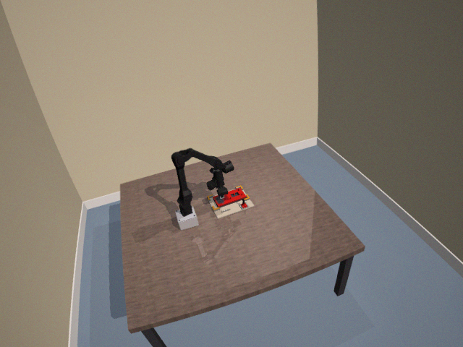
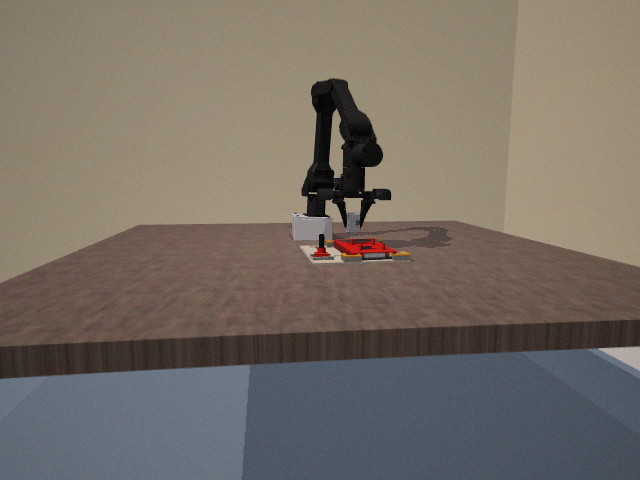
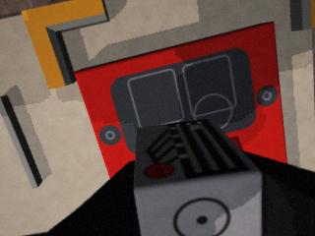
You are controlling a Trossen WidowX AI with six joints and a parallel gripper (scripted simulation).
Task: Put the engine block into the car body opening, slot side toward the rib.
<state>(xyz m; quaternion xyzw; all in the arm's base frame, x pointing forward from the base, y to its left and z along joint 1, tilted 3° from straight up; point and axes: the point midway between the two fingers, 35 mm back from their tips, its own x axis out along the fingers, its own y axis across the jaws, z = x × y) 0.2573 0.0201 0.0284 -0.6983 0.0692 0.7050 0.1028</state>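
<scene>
My gripper tip is 90 mm short of the black post, 110 mm to the left of it and 30 mm above it. Round my gripper tip: grey engine block 10 mm above.
</scene>
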